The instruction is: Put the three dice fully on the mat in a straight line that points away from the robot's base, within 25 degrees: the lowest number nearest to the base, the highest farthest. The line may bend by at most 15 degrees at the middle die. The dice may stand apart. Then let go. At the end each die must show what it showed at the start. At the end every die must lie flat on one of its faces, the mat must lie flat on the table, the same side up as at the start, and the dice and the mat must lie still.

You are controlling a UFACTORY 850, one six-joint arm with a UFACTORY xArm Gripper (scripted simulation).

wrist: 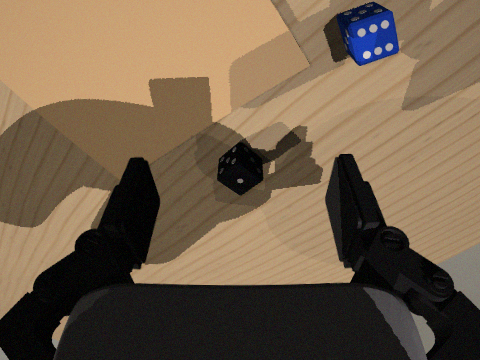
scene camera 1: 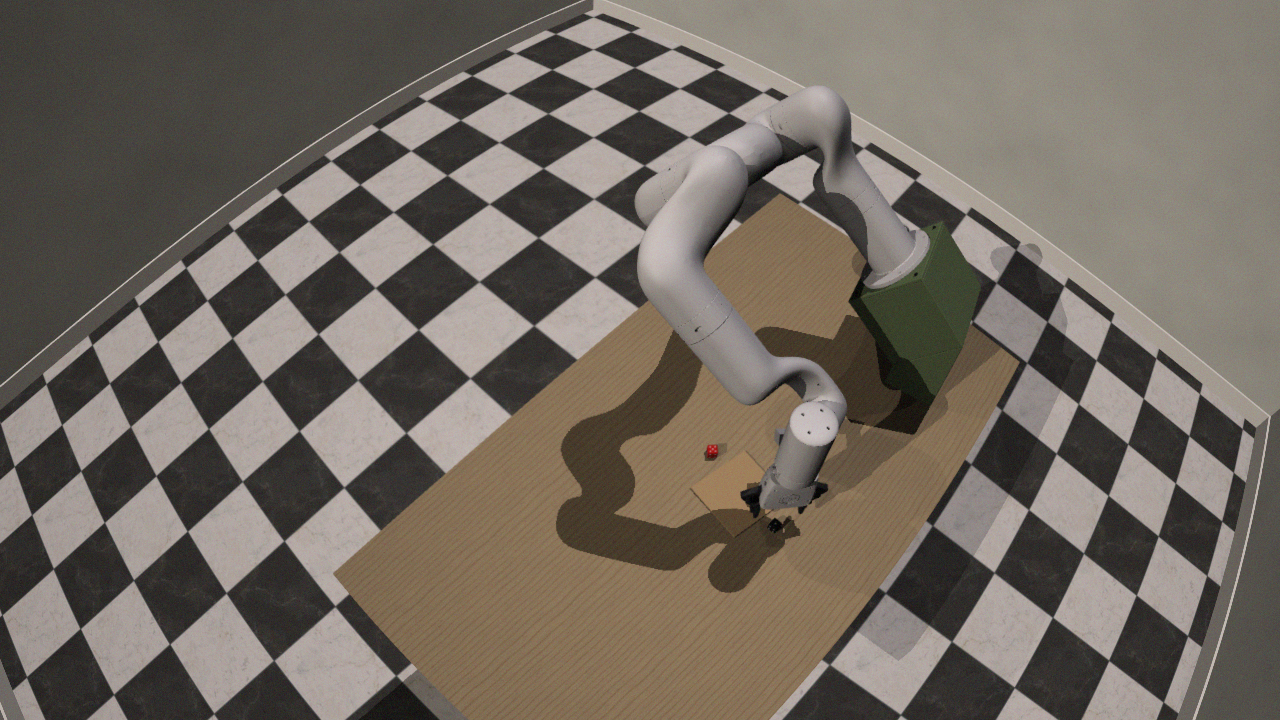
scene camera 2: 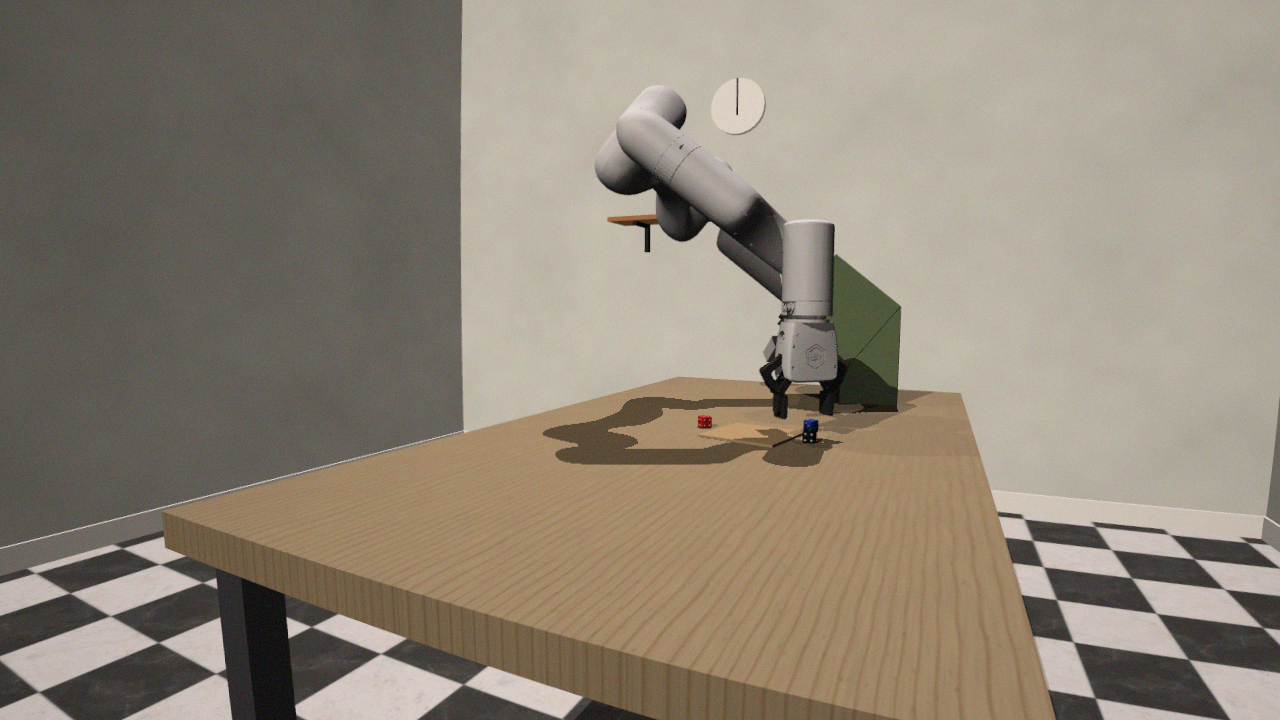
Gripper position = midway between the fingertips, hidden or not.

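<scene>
A blue die (wrist: 367, 38) and a black die (wrist: 240, 169) share the scene with a tan mat, which is visible at (scene camera 1: 720, 491), (wrist: 118, 86) and (scene camera 2: 765, 436). The gripper itself appears at (scene camera 2: 803, 416), (wrist: 241, 177) and (scene camera 1: 777, 509).
</scene>
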